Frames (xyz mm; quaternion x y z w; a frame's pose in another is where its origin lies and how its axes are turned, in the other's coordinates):
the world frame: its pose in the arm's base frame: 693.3 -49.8 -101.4 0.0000 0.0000 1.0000 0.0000
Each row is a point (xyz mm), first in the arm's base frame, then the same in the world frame.
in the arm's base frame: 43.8 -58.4 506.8
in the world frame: 649.5 8.6 608.2
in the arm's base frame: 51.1 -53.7 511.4
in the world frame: 642.2 3.9 612.8
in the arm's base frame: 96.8 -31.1 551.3
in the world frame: 596.5 -18.7 652.7
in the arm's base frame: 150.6 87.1 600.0
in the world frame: 542.7 -136.9 701.4
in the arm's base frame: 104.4 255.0 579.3
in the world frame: 588.9 -304.8 680.7
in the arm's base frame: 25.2 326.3 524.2
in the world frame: 668.1 -376.1 625.6
